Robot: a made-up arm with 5 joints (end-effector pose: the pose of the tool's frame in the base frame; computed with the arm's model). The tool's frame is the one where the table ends. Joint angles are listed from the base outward.
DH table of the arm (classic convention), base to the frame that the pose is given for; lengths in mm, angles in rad. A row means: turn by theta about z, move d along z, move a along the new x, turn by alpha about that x. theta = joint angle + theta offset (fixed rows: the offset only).
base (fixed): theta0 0, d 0, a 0, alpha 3.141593
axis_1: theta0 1.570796, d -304, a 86, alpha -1.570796
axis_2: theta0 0, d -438, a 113, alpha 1.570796
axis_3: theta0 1.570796, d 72, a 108, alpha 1.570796
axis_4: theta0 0, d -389, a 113, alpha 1.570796
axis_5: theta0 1.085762, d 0, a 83.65, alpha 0
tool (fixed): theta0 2.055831, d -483, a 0, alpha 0
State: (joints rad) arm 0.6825 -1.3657 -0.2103 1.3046 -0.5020
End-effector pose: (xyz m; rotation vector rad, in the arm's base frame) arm 0.7340 -0.1584 0.5086 1.3252 -1.5092 -1.5463
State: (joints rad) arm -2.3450 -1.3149 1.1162 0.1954 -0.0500
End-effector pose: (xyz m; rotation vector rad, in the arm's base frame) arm -0.8230 0.1038 0.3286 -0.1455 1.1873 0.9880
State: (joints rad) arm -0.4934 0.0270 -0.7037 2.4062 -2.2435
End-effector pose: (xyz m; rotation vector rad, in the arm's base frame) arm 0.1628 0.5088 0.4796 2.4146 0.3539 -0.4601
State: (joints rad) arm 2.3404 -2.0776 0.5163 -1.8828 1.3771
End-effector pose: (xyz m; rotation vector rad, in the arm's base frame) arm -0.3818 0.1984 0.6406 0.8582 -1.8431 1.2236
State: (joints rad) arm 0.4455 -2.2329 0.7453 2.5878 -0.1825
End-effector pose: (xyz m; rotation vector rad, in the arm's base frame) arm 0.6785 -0.5924 0.0942 0.0998 -0.8967 -2.7073
